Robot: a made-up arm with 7 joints.
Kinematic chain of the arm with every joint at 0, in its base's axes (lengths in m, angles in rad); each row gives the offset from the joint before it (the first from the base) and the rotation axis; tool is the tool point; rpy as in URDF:
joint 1: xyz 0 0 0.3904 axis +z
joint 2: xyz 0 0 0 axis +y
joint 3: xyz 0 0 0.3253 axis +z
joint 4: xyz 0.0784 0 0 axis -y
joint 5: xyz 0.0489 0 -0.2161 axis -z
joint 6: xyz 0 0 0 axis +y
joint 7: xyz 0.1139 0 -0.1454 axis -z
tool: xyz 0 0 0 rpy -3.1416 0 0
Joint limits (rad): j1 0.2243..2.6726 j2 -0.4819..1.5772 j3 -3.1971..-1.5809 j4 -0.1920..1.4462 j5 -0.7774..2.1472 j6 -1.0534..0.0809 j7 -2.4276..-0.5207
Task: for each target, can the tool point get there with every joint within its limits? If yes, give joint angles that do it. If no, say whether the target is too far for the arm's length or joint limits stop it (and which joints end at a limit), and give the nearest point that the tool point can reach.
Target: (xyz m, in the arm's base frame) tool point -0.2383 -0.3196 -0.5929
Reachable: no: too far | nearest point -0.1658 -0.2224 0.2467 | short by 0.848 m
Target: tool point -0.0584 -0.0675 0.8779
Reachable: yes | joints 2.0324 0.8672 -3.0264 0.8258 0.7729 -0.7347 -0.7988
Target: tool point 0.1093 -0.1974 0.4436
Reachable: yes | joints 1.7277 -0.1656 -1.7487 -0.0515 1.5910 -0.7989 -0.8990
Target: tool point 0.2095 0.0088 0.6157
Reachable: yes | joints 2.2718 1.0228 -2.4814 0.1682 0.2244 -0.0853 -2.0104
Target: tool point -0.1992 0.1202 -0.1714
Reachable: no: joint limits stop it (at a limit: joint 1, joint 2, joint 3, joint 6) | nearest point -0.2051 0.0200 0.2498 | short by 0.433 m
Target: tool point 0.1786 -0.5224 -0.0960
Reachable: no: joint limits stop it (at a limit: joint 2, joint 6) | nearest point 0.1243 -0.3635 0.2777 | short by 0.410 m
